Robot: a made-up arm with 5 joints.
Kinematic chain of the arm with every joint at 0, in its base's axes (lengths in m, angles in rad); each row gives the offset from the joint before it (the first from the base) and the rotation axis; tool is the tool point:
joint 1: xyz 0 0 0.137 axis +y
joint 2: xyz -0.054 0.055 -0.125 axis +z
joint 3: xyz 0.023 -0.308 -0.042 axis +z
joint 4: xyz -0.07 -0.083 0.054 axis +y
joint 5: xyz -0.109 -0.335 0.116 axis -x
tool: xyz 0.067 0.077 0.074
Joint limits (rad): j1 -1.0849..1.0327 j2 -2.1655..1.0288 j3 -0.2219..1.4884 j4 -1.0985..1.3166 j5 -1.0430..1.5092
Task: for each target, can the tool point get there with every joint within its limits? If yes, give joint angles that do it. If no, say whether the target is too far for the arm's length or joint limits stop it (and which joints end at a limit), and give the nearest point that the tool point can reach.
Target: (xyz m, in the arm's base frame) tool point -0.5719 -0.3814 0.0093
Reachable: yes | joints -0.3683 -0.9285 -0.0112 0.6003 -0.3809
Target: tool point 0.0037 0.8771 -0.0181
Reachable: no: joint limits stop it (at a limit: joint 1, joint 2, joint 3, joint 4) | nearest point -0.1373 0.6970 -0.2293 | short by 0.311 m
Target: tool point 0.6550 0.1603 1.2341
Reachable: no: too far | nearest point 0.3878 0.0348 0.7633 | short by 0.556 m
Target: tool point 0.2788 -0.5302 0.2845
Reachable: yes | joints -0.3458 0.2990 0.1886 0.9687 -0.4592
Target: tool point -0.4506 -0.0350 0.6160
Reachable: yes | joints 0.7960 -1.7020 0.6129 0.5528 0.7068
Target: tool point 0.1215 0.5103 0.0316
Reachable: no: joint limits stop it (at a limit: joint 2, joint 3, joint 4) | nearest point 0.2735 0.3405 -0.1002 | short by 0.263 m
